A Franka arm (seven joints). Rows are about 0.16 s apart.
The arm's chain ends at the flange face. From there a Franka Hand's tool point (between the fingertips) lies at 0.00 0.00 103.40 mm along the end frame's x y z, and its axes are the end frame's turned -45 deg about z.
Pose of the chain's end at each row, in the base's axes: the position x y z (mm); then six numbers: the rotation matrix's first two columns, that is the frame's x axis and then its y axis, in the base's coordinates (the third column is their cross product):
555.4 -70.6 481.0 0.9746 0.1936 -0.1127 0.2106 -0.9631 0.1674
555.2 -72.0 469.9 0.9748 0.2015 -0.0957 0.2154 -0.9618 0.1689
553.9 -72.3 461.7 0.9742 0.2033 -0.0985 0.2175 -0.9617 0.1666
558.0 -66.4 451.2 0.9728 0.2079 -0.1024 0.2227 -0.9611 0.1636
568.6 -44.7 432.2 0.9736 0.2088 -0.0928 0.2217 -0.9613 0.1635
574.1 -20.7 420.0 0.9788 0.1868 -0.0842 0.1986 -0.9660 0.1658
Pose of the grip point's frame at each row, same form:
547.5 -89.9 379.7 0.5402 0.8179 -0.1981 0.8381 -0.5441 0.0387
549.2 -91.2 368.5 0.5370 0.8226 -0.1871 0.8416 -0.5376 0.0518
547.6 -91.3 360.3 0.5351 0.8238 -0.1875 0.8427 -0.5363 0.0482
551.3 -85.2 349.7 0.5304 0.8266 -0.1881 0.8453 -0.5326 0.0433
562.9 -63.3 330.6 0.5317 0.8274 -0.1812 0.8452 -0.5321 0.0500
568.9 -39.2 318.4 0.5517 0.8152 -0.1768 0.8325 -0.5510 0.0577

